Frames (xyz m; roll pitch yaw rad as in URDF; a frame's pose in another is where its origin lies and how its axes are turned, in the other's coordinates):
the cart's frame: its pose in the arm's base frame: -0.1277 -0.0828 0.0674 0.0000 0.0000 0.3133
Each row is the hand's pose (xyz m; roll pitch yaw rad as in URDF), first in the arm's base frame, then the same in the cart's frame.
Working: the arm's base frame: its pose in the cart's frame: 0.1470 0.0394 -0.0674 0.0000 0.0000 -0.3133

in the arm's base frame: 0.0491 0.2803 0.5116 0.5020 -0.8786 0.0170
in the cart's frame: 0.2801 0.2909 0.4442 0.5020 -0.8786 -0.2963
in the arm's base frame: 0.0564 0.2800 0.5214 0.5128 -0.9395 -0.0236
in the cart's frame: 0.2870 0.2884 0.4540 0.5128 -0.9395 -0.3369
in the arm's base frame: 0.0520 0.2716 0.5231 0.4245 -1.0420 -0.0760
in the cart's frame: 0.2802 0.2818 0.4557 0.4245 -1.0420 -0.3893
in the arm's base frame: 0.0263 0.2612 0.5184 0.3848 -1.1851 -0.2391
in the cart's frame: 0.2525 0.2798 0.4510 0.3848 -1.1851 -0.5524
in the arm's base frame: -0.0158 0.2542 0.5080 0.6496 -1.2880 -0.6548
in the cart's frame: 0.2103 0.2861 0.4406 0.6496 -1.2880 -0.9681
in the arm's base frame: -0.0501 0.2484 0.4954 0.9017 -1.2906 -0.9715
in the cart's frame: 0.1759 0.2912 0.4280 0.9017 -1.2906 -1.2848
